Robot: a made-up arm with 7 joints.
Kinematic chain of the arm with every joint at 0, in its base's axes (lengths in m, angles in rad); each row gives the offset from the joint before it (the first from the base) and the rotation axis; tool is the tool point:
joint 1: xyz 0 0 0.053 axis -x
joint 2: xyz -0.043 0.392 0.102 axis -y
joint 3: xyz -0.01 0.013 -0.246 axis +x
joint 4: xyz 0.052 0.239 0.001 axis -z
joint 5: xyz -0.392 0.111 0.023 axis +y
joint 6: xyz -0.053 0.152 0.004 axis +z
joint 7: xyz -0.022 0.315 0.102 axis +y
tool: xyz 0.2 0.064 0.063
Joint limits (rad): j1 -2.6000..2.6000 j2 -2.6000..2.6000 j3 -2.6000..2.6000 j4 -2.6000..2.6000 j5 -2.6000..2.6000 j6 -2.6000..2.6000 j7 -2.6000..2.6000
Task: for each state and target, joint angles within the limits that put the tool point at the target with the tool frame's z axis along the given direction. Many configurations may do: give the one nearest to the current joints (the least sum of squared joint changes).
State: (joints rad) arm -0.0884 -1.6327 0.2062 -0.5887 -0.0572 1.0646 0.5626
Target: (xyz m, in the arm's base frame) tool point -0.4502 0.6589 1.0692 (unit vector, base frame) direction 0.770 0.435 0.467
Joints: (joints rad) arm -0.1405 -1.4064 0.0519 -0.4841 -0.2669 1.2181 0.6965
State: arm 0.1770 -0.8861 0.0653 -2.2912 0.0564 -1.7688 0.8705
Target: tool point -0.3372 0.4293 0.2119 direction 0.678 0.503 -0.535
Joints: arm -0.5539 -1.3810 -0.4036 -1.8930 0.1874 -2.0808 1.0776
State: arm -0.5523 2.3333 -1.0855 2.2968 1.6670 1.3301 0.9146
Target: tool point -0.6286 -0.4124 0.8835 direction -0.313 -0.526 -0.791
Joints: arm -1.3526 2.6000 -0.7088 2.3104 1.7524 0.8456 1.3142
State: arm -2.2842 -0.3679 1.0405 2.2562 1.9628 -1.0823 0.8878
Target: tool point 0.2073 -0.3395 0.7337 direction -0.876 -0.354 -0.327
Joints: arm -2.2821 -0.6715 1.5244 2.5561 1.3915 -1.2058 0.4475
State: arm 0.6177 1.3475 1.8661 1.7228 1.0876 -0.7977 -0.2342
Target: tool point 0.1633 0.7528 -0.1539 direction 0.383 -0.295 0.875
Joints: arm 1.0782 1.2854 1.2837 1.6719 0.9793 -0.7308 -0.4858
